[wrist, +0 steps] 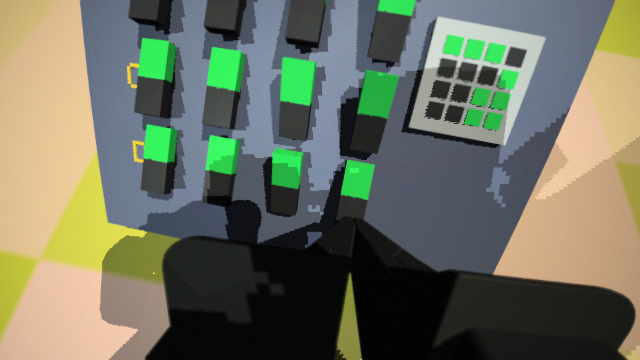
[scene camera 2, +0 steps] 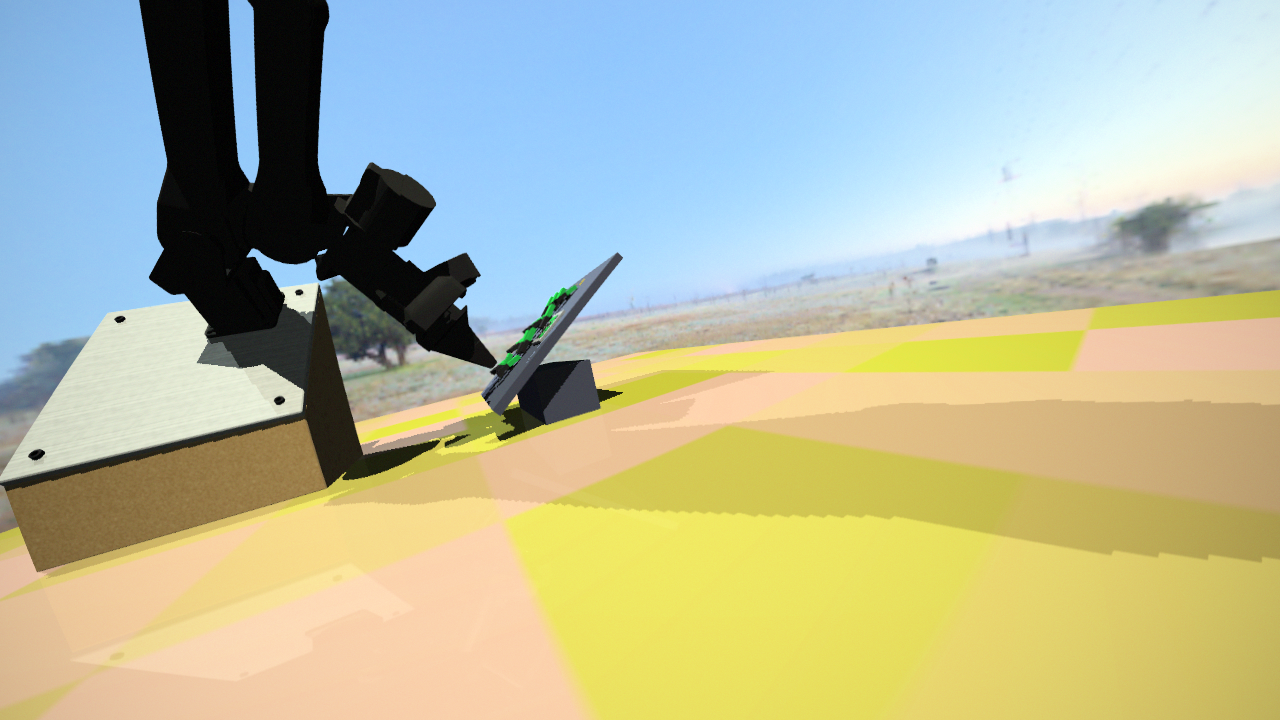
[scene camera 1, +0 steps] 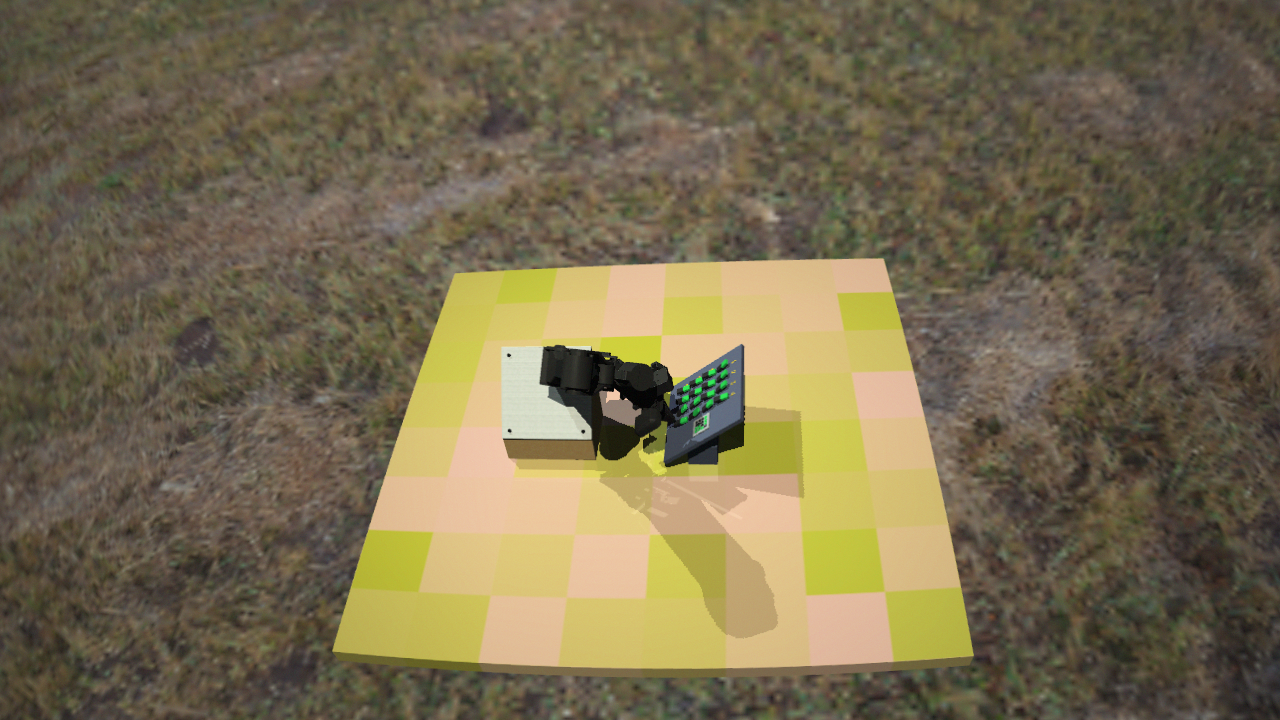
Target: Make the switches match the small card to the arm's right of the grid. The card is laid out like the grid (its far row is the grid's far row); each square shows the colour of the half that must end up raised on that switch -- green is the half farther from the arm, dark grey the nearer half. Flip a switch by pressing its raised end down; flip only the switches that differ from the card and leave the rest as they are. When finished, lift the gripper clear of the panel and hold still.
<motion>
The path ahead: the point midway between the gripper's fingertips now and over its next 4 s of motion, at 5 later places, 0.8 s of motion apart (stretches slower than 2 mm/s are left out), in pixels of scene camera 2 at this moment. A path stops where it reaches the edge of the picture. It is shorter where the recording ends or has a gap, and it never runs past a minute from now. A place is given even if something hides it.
My gripper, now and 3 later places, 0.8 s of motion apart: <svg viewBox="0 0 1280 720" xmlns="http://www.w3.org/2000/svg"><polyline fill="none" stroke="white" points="494,365 499,369 501,370 478,347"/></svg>
</motion>
